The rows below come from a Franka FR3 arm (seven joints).
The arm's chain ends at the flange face. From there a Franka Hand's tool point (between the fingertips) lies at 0.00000 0.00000 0.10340 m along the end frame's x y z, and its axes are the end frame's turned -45 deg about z.
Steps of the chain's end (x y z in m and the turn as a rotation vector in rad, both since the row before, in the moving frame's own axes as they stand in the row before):
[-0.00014 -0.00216 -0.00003 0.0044 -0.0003 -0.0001]
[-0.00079 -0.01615 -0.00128 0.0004 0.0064 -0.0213]
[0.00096 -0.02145 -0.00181 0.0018 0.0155 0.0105]
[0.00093 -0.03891 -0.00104 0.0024 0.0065 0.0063]
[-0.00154 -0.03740 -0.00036 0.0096 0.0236 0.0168]
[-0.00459 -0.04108 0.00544 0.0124 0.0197 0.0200]
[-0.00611 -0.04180 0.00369 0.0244 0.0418 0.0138]
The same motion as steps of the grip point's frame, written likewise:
[0.00173 -0.00197 -0.00003 0.0033 0.0029 -0.0001]
[0.01136 -0.01155 -0.00128 -0.0042 0.0048 -0.0213]
[0.01711 -0.01348 -0.00182 -0.0097 0.0122 0.0105]
[0.02882 -0.02655 -0.00104 -0.0029 0.0063 0.0063]
[0.02778 -0.02649 -0.00039 -0.0099 0.0235 0.0168]
[0.02814 -0.03174 0.00541 -0.0052 0.0227 0.0200]
[0.03007 -0.03257 0.00357 -0.0123 0.0468 0.0138]

